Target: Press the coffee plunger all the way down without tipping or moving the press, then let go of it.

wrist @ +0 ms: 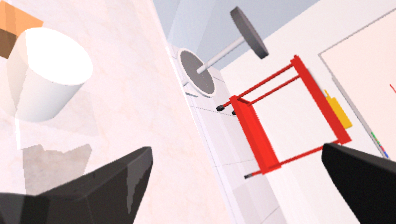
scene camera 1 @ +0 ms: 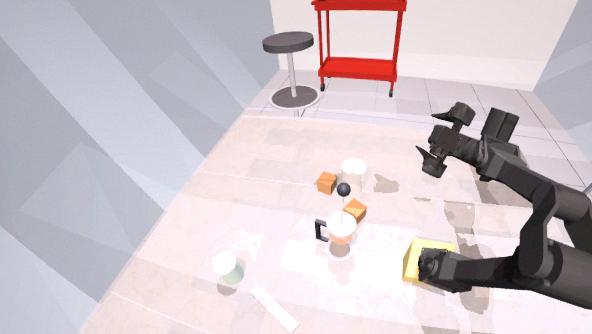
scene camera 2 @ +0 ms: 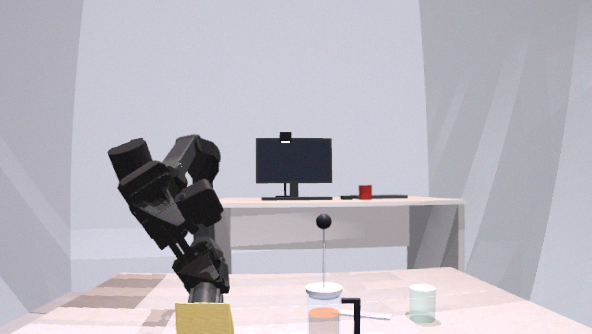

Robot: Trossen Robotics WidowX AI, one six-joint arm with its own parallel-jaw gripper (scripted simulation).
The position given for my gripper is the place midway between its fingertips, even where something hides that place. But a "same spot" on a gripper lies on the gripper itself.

My gripper shows in the wrist view, in scene camera 1 (424, 130) and in scene camera 2. One and the same spot on my gripper: (wrist: 121, 184) is (scene camera 2: 208, 264).
